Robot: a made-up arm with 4 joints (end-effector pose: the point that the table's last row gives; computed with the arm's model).
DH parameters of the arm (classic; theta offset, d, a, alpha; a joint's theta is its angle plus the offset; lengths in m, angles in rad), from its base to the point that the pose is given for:
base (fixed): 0 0.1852 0 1.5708
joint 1: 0 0.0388 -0.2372 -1.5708
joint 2: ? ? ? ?
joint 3: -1.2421 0 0.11 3.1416
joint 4: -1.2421 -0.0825 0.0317 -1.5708
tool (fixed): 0 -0.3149 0 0
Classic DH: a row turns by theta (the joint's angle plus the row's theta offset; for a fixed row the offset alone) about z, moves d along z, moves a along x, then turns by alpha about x.
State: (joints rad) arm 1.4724 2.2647 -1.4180 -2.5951
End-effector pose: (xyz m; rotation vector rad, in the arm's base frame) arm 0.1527 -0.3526 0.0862 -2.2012 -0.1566 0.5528
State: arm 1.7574 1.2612 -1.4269 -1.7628
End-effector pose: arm 0.3809 -0.1424 -0.1062 -1.1776 -1.2155 0.6807
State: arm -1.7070 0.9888 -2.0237 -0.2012
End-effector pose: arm 0.0574 0.1941 0.3617 0.9708 -0.1059 -0.1907
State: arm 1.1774 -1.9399 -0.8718 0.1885
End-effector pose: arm -0.0114 -0.3204 -0.0891 0.1316 -1.3869 -2.2456
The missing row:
joint 2: 0 -0.0626 0.0366 -1.5708
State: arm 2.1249 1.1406 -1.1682 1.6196
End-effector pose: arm -0.1130 0.0266 -0.2351 -0.3988 1.2094 -1.1590
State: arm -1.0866 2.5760 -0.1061 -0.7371
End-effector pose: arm -0.2940 -0.1617 0.2538 0.6120 0.5962 2.6401
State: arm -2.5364 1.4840 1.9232 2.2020
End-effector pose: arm 0.0033 0.2066 0.7053 1.7566 1.7553 0.2892
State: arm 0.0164 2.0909 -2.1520 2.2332
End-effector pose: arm -0.1205 -0.4081 0.1643 -1.8818 1.0781 1.3254
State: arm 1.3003 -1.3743 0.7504 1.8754
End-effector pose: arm 0.0943 -0.4458 0.0843 0.1496 -1.9501 -1.7021
